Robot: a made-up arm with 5 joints.
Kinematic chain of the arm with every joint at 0, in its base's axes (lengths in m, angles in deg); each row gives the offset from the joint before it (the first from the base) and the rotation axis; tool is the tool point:
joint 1: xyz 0 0 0.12 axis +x
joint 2: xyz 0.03 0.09 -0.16 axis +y
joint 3: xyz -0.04 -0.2 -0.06 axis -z
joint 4: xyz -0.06 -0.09 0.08 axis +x
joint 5: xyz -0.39 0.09 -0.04 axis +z
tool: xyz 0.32 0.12 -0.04
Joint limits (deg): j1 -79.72..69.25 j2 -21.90..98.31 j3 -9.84..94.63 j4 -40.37..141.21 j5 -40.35..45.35
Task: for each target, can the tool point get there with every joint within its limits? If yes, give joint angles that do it. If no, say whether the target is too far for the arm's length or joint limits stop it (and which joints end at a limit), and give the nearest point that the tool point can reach.
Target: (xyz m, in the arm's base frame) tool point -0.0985 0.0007 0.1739
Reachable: yes | joints 33.11 -4.52 37.01 69.40 5.03
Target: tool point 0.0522 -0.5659 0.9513
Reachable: no: joint limits stop it (at a limit: joint 3, joint 4, joint 5) | nearest point 0.0452 -0.3277 0.6014 | short by 0.423 m
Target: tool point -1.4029 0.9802 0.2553
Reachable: no: too far | nearest point -0.3873 0.3589 0.0332 | short by 1.211 m
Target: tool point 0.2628 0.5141 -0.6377
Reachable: no: joint limits stop it (at a limit: joint 3, joint 4, joint 5) | nearest point 0.1370 0.2884 -0.3050 | short by 0.421 m
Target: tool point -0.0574 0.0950 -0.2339
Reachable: yes | joints -13.27 88.95 77.69 -4.96 30.32
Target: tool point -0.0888 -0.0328 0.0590
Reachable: yes | joints -5.65 1.87 62.91 114.49 -28.49
